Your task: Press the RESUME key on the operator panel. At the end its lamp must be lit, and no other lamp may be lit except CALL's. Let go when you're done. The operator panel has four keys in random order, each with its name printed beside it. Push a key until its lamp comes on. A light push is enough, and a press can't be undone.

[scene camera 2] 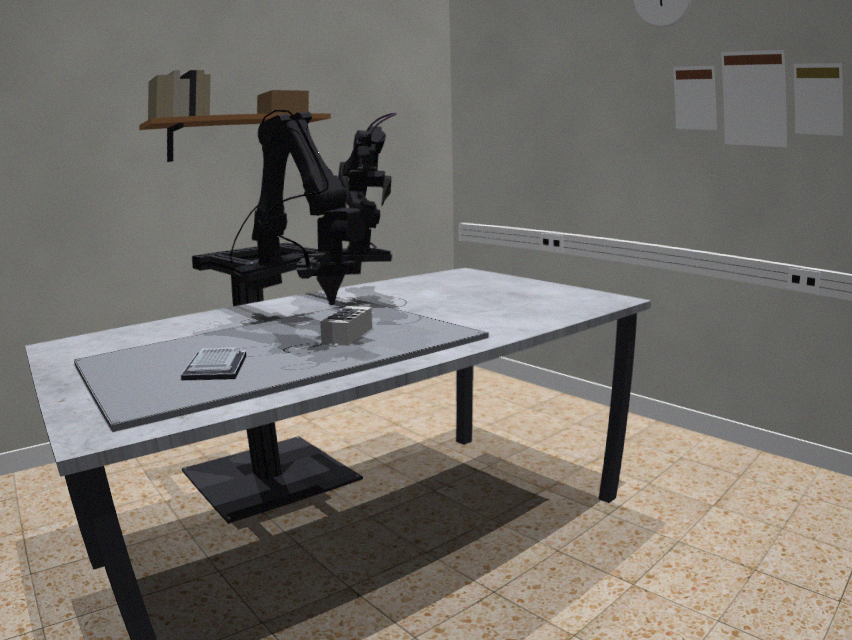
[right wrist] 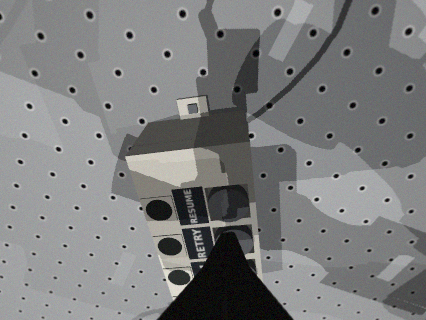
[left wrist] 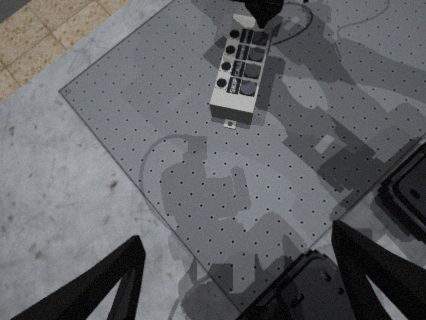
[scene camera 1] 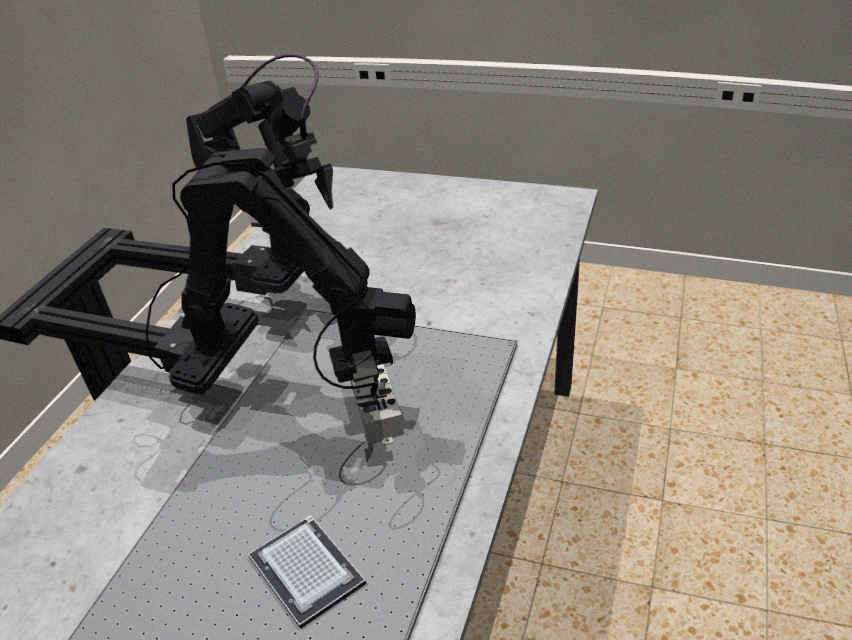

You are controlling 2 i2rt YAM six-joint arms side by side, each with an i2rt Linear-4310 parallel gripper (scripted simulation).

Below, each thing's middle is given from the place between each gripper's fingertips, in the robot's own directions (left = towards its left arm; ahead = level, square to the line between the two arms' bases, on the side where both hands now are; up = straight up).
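Labels:
Operator panel (scene camera 2: pixel 344 330): 50 mm below my right hand (scene camera 1: pixel 367 395), 40 mm to the left of it, 30 mm behind it. Well plate (scene camera 1: pixel 302 572), from my right hand: 320 mm to the right, 20 mm ahead, 80 mm below.
Operator panel, from my left hand: 20 cm to the right, 17 cm ahead, 27 cm below. Well plate, from my left hand: 55 cm to the right, 22 cm ahead, 29 cm below.

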